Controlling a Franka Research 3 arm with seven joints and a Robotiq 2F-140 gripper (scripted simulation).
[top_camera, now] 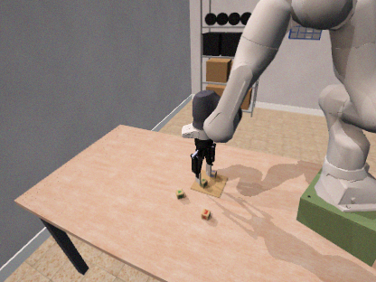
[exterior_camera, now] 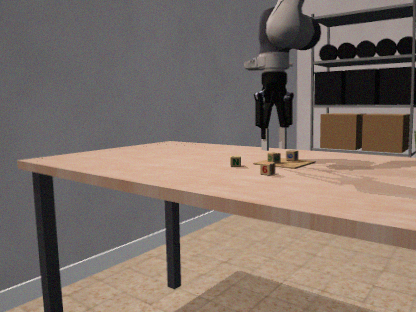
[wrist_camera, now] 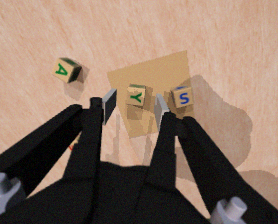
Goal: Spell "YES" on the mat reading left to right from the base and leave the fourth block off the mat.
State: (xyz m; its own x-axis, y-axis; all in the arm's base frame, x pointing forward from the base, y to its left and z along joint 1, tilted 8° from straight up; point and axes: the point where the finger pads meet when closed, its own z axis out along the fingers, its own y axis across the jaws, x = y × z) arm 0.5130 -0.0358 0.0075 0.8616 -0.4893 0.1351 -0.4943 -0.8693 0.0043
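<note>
Right now my hand is 6 cm above the Y block. From my hand the other things lie so: green N block (9 cm to the left, 9 cm ahead, 6 cm below); S block (7 cm to the right, 6 cm below, 3 cm behind); tan mat (7 cm below, 3 cm behind, 2 cm to the right).
</note>
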